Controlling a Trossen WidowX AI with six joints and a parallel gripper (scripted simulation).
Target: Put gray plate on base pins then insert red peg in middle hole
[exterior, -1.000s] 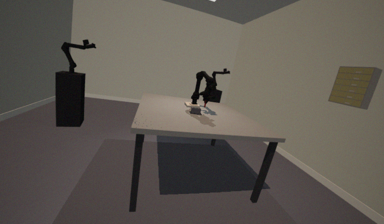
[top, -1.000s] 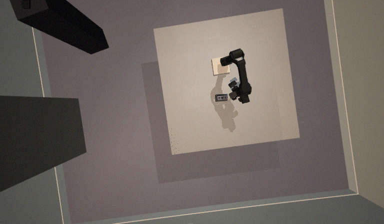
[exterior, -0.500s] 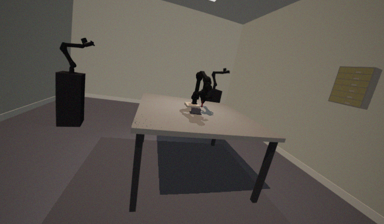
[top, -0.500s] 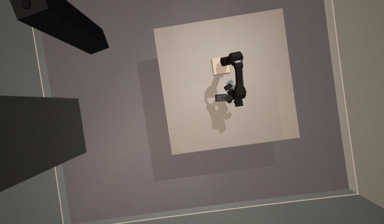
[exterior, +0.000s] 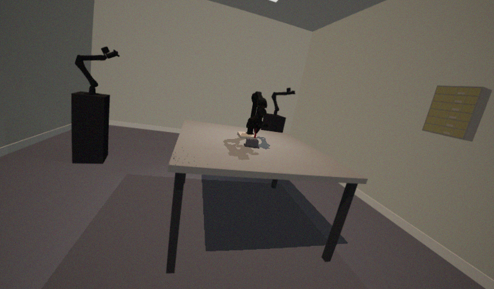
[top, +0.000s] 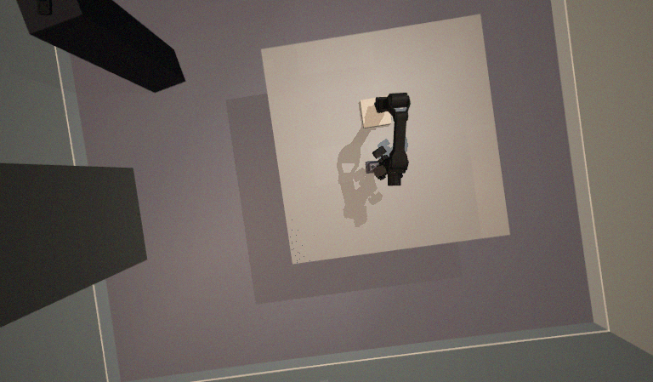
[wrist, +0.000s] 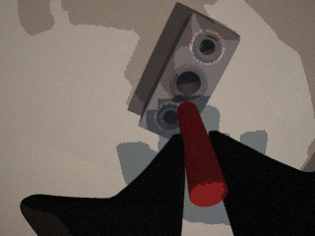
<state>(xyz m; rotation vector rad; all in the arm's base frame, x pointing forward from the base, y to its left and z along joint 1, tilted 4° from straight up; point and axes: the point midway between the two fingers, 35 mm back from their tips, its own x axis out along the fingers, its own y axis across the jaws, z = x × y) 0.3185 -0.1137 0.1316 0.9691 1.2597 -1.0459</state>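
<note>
Right now the gray plate is 70 mm below my gripper tip and 20 mm to the right of it. Round my gripper tip: red peg: right at my gripper tip; then base: 110 mm below, 20 mm to the right.
</note>
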